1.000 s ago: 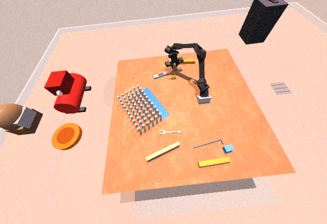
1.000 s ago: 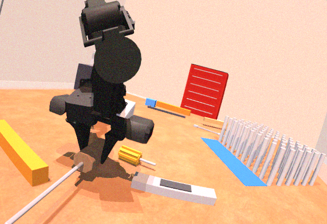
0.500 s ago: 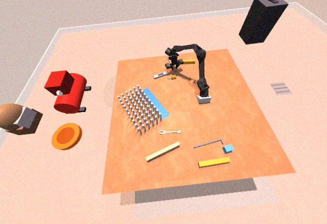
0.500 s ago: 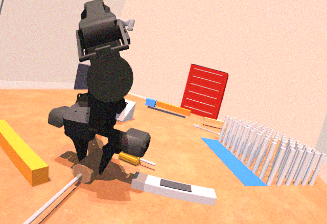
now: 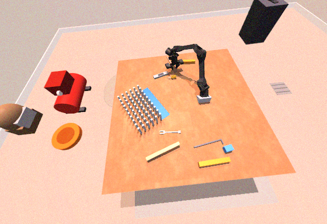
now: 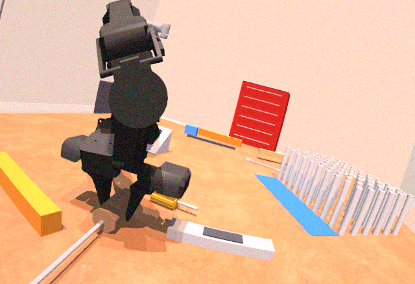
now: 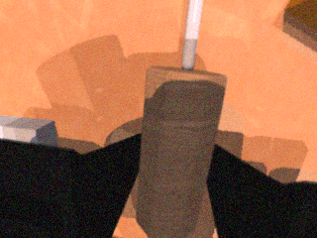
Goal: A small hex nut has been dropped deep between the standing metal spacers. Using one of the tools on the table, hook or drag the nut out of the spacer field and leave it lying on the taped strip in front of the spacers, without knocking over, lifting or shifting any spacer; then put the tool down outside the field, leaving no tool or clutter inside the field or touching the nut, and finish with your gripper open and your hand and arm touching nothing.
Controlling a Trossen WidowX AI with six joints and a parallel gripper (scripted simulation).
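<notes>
Now: gripper tip 30 mm short of the wooden-handled tool, 100 mm to the left of it and 10 mm below it. From my gripper tip the other things lie so: hex nut 400 mm ahead, 420 mm to the left; blue taped strip 250 mm ahead, 380 mm to the left, 10 mm below; yellow-handled screwdriver 30 mm ahead, 110 mm to the left, 10 mm above.
</notes>
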